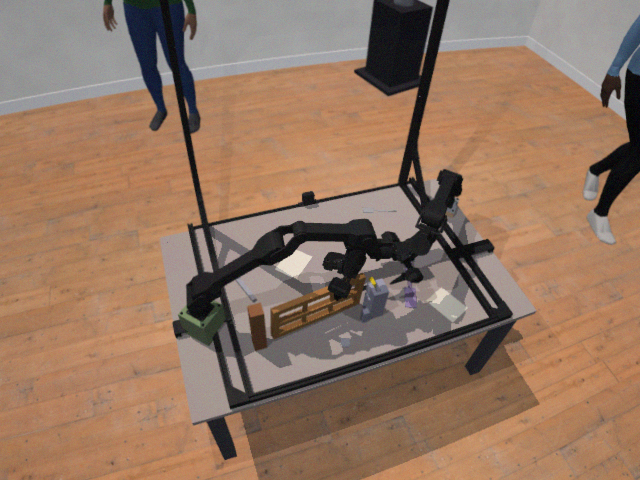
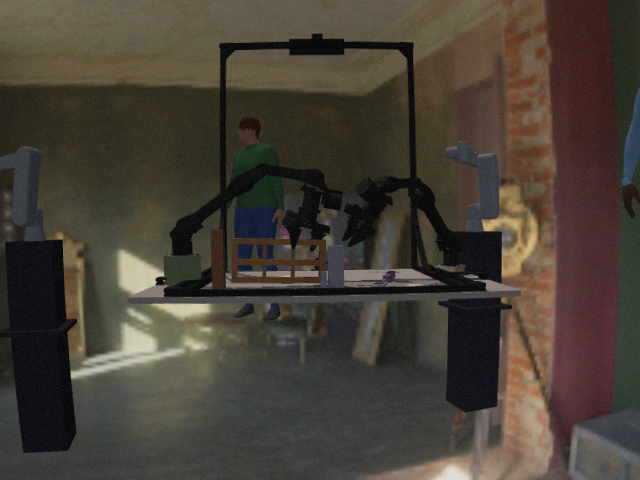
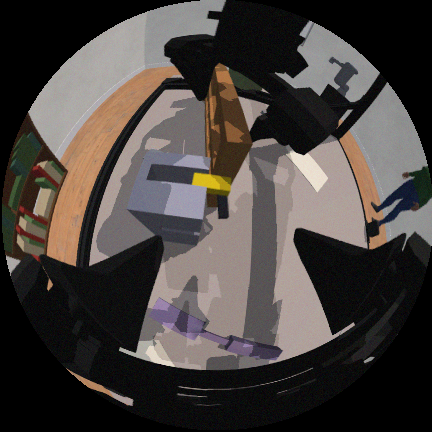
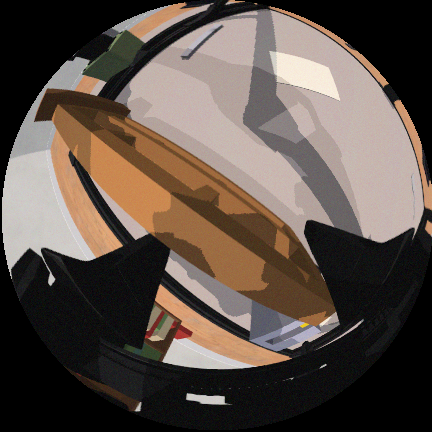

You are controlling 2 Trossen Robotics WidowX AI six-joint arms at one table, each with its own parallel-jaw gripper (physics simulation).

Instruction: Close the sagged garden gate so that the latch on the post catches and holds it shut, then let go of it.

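Seen in the pictures: left gripper, between the fingertips: (image 1: 383, 272) (image 2: 345, 243) (image 3: 230, 239) (image 4: 339, 325); right gripper, between the fingertips: (image 2: 302, 250) (image 4: 240, 230); left arm's base, origin of its link: (image 2: 450, 265); right arm's base, origin of its link: (image 1: 200, 309) (image 2: 182, 254).
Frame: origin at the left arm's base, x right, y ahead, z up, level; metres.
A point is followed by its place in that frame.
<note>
The orange-brown gate (image 1: 297, 300) {x 0.277, y 0.813, z 0.139 m} (image 2: 253, 241) {x 0.275, y 0.830, z 0.129 m} (image 3: 231, 145) {x 0.134, y 0.625, z 0.126 m} (image 4: 125, 185) {x 0.219, y 0.734, z 0.135 m} stands upright between the brown hinge post (image 1: 257, 328) {x 0.345, y 0.935, z 0.104 m} (image 2: 218, 258) {x 0.339, y 0.929, z 0.075 m} and the blue-grey latch post (image 1: 377, 302) {x 0.070, y 0.656, z 0.065 m} (image 2: 336, 266) {x 0.063, y 0.651, z 0.044 m} (image 3: 185, 195) {x 0.086, y 0.615, z 0.112 m} (image 4: 265, 315) {x 0.096, y 0.657, z 0.089 m}. A yellow latch (image 1: 372, 281) {x 0.109, y 0.618, z 0.108 m} (image 3: 211, 183) {x 0.108, y 0.614, z 0.108 m} juts from the latch post's slotted top beside the gate's free end; I cannot tell whether it catches. My right gripper (image 2: 303, 249) {x 0.187, y 0.688, z 0.095 m} (image 4: 240, 230) {x 0.187, y 0.688, z 0.095 m} is open over the gate near its free end, fingers apparently on either side of the top rail. My left gripper (image 2: 348, 241) {x 0.090, y 0.573, z 0.115 m} (image 3: 230, 239) {x 0.090, y 0.573, z 0.115 m} is open and empty, above and beside the latch post.
A purple piece (image 1: 410, 297) {x -0.017, y 0.523, z -0.022 m} (image 2: 388, 275) {x 0.013, y 0.430, z -0.003 m} (image 3: 175, 317) {x -0.014, y 0.525, z -0.022 m} lies near the latch post. A cream sheet (image 1: 294, 263) {x 0.413, y 0.575, z -0.026 m} (image 3: 308, 171) {x 0.398, y 0.564, z -0.026 m} (image 4: 305, 74) {x 0.407, y 0.576, z -0.026 m} and a grey bar (image 1: 246, 289) {x 0.502, y 0.761, z -0.018 m} (image 4: 202, 42) {x 0.502, y 0.751, z -0.025 m} lie behind the gate. The two arms are close together above the table.
</note>
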